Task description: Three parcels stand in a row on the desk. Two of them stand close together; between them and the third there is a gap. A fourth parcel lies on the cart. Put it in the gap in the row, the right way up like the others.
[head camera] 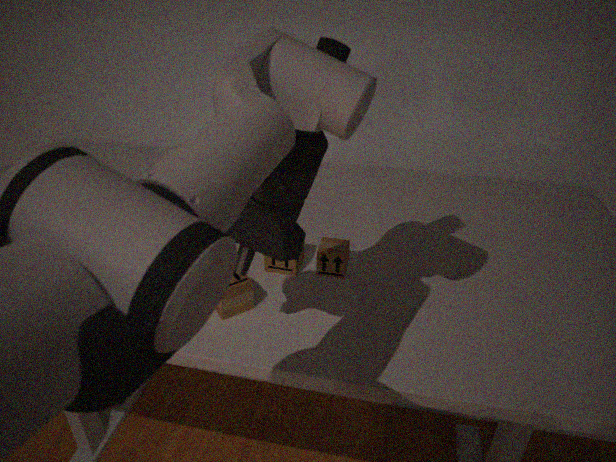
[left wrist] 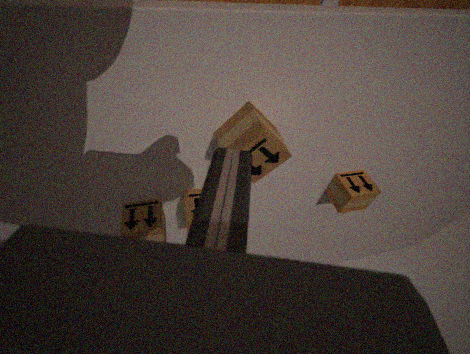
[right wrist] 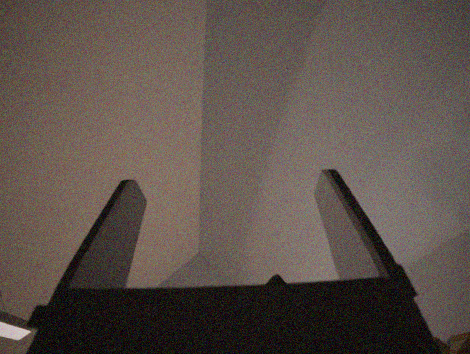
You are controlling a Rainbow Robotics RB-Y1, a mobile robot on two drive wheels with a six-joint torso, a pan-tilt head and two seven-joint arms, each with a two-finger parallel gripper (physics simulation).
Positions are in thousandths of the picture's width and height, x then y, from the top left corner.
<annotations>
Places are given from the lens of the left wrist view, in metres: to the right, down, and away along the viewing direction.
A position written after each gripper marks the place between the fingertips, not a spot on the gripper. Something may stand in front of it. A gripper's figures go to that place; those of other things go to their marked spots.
left gripper (left wrist: 495,462): 0.00, -0.01, 0.12
tan cardboard parcel (left wrist: 529,366): 0.01, -0.05, 0.23
white desk (left wrist: 233,309): -0.12, -0.07, 0.22
</annotations>
